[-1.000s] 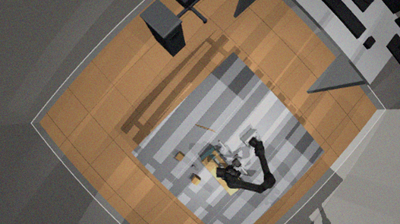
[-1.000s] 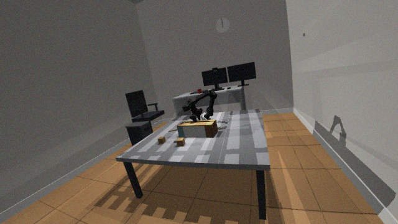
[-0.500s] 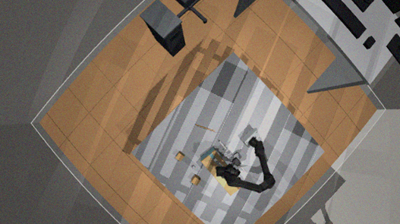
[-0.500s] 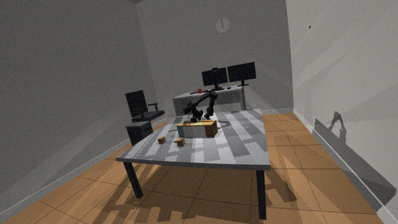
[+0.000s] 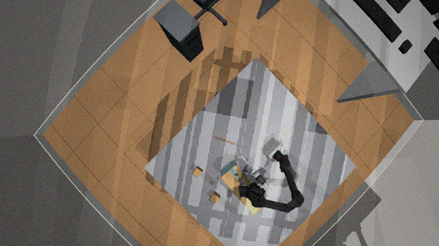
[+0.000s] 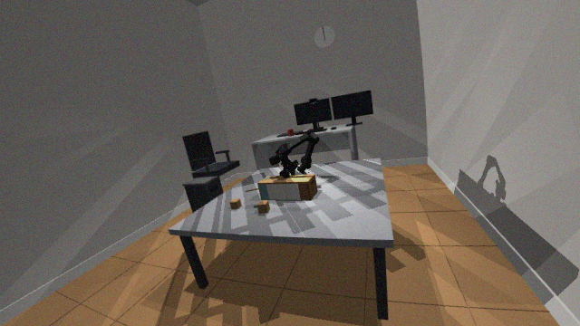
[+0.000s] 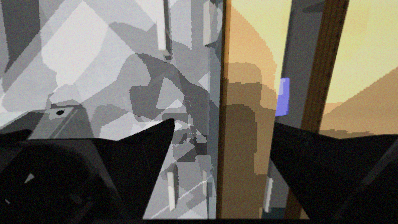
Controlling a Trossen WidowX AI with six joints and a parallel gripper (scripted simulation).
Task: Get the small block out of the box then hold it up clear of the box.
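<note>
My gripper tip is 5 cm short of the blue block and 1 cm to the right of it. Round my gripper tip: thin tan stick 13 cm behind, 36 cm to the right, 8 cm below; box 3 cm ahead, 2 cm to the right, 3 cm below.
</note>
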